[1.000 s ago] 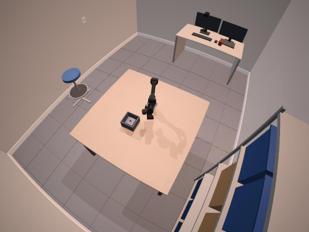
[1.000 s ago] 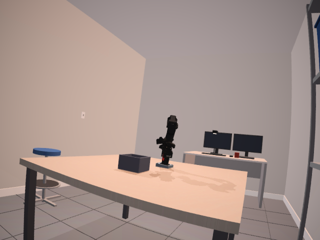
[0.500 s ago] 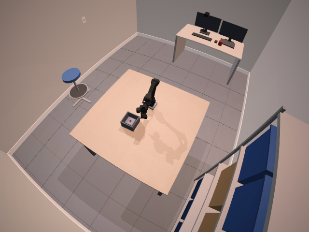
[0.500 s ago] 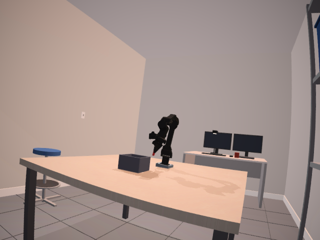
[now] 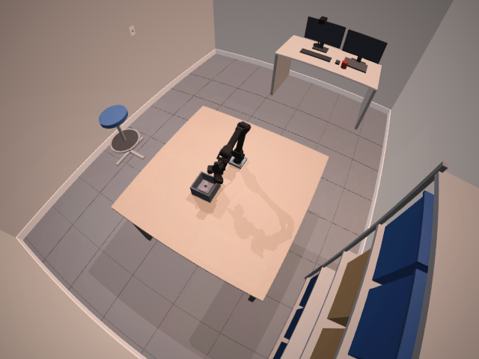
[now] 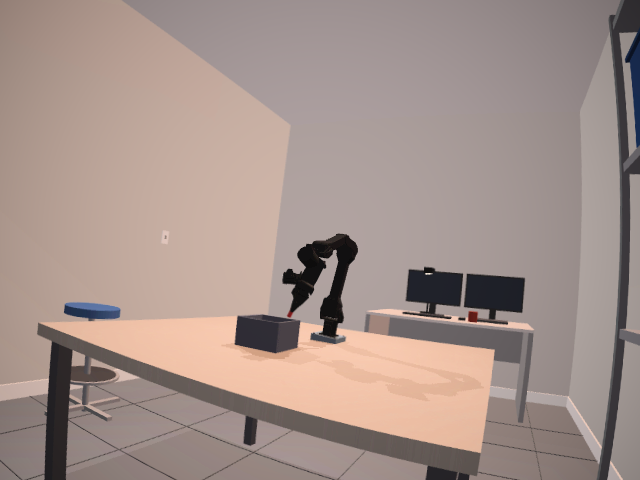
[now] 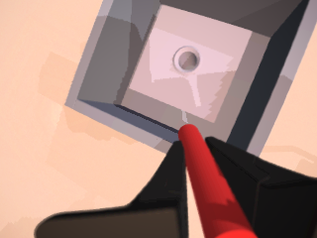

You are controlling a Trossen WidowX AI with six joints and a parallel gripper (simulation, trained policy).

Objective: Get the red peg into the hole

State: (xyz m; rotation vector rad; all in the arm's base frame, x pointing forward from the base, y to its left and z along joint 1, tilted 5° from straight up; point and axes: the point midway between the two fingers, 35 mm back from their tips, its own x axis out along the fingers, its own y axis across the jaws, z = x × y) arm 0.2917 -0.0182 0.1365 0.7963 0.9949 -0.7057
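The red peg lies 2 cm above my gripper tip and 1 cm behind it. Also, from my gripper tip: dark box: 10 cm below, 6 cm to the right, 4 cm ahead; then plate: 8 cm below, 6 cm to the right, 4 cm ahead.
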